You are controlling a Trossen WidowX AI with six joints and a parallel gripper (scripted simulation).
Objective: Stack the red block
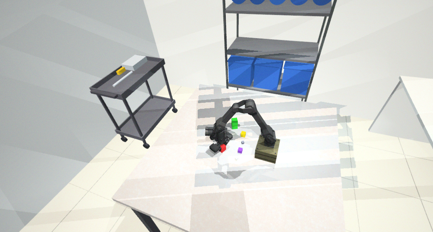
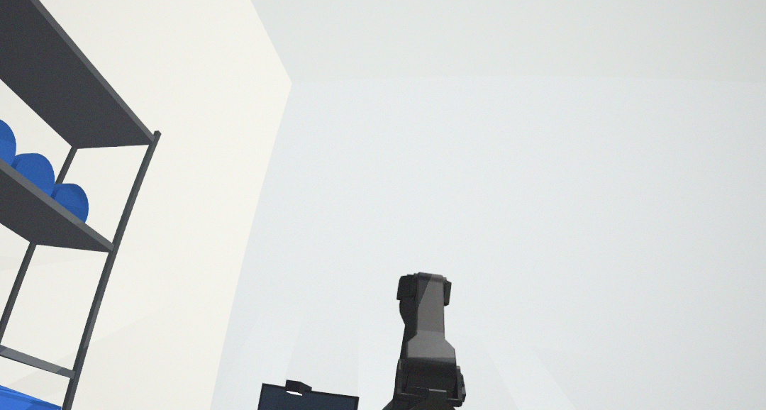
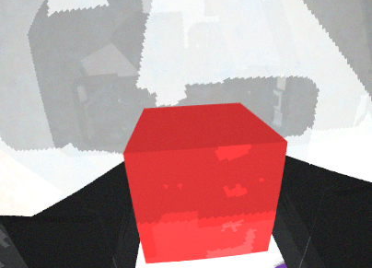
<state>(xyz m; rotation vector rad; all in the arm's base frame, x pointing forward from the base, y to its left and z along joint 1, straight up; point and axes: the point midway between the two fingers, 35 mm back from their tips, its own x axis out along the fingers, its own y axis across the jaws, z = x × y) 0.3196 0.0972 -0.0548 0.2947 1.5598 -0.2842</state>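
My gripper tip is 13 cm to the left of the blue cube, 6 cm short of it and 1 cm below it. Round my gripper tip: yellow cube: 18 cm to the right, 11 cm behind, 1 cm above; red block: 2 cm above; purple cube: 13 cm behind, 3 cm to the right, 1 cm above.
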